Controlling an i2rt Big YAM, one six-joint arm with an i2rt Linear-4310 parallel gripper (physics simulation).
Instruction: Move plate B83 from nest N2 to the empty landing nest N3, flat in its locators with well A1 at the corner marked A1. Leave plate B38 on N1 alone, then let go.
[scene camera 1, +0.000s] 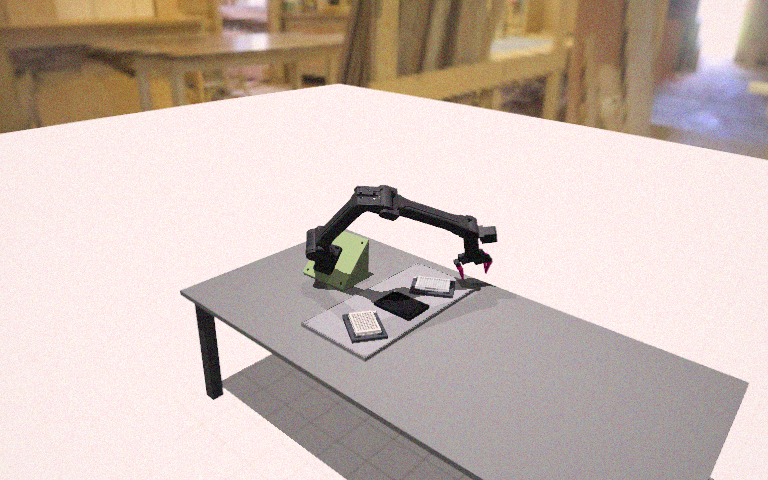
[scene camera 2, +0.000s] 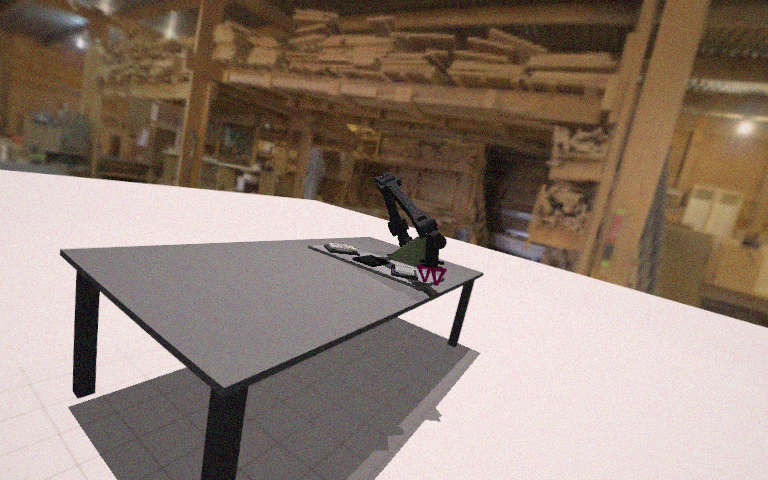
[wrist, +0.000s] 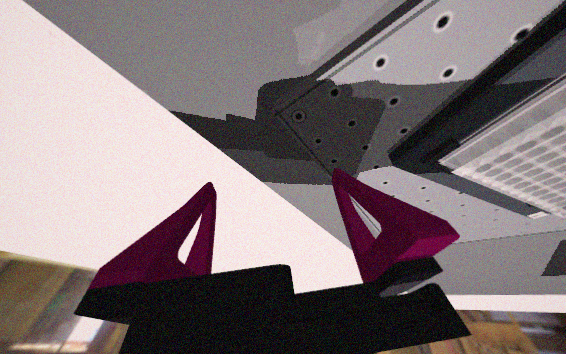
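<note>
My gripper (scene camera 1: 474, 274) (scene camera 2: 431, 282) (wrist: 274, 180) is open and empty, its magenta fingers pointing down above the table's edge, beside the board's corner. A whitish, clear-looking well plate (scene camera 1: 434, 284) (scene camera 2: 403, 269) (wrist: 530, 165) sits in a dark nest near the gripper; in the wrist view it is at the right, outside the fingers. A cream well plate (scene camera 1: 364, 323) (scene camera 2: 341, 247) sits in a dark nest at the board's other end. Between them is an empty black nest (scene camera 1: 400, 305) (scene camera 2: 370, 260). Plate labels, nest labels and the A1 marks are too small to read.
The nests stand on a light grey board (scene camera 1: 328, 319) (wrist: 415, 45) with holes, on the grey table (scene camera 1: 566, 367) (scene camera 2: 226, 294) (wrist: 150, 55). The arm's green wedge base (scene camera 1: 355, 257) (scene camera 2: 410, 250) stands behind the board. The table's edge runs beneath the gripper's side of the board.
</note>
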